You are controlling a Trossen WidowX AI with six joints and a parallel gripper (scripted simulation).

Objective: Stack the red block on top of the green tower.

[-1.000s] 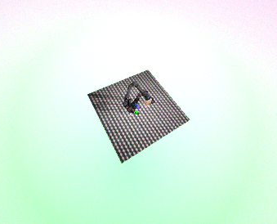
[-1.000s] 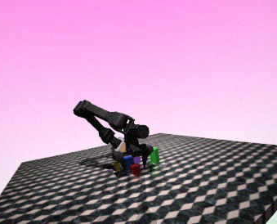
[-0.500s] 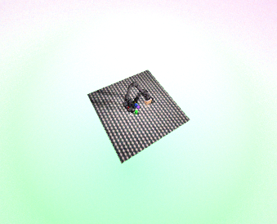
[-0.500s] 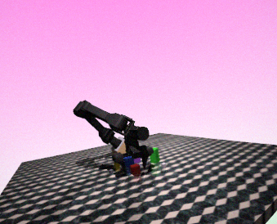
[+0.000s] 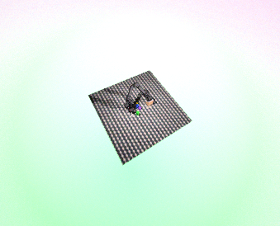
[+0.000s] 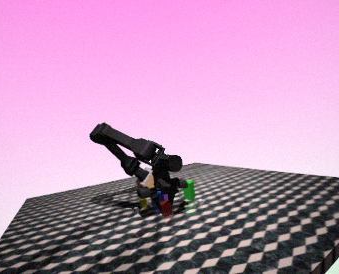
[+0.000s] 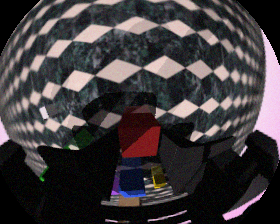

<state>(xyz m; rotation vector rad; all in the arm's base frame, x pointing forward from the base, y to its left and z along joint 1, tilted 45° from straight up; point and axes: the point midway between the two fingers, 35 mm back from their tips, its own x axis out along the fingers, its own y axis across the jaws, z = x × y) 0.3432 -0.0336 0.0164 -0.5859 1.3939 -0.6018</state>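
My gripper tip is 120 mm past the blue block, 20 mm to the right of it and 10 mm below it. Also, from my gripper tip: small yellow block: 150 mm behind, 40 mm to the right, 10 mm above; then purple block: 150 mm behind, 70 mm to the left, 10 mm above; then red block: 10 mm above.
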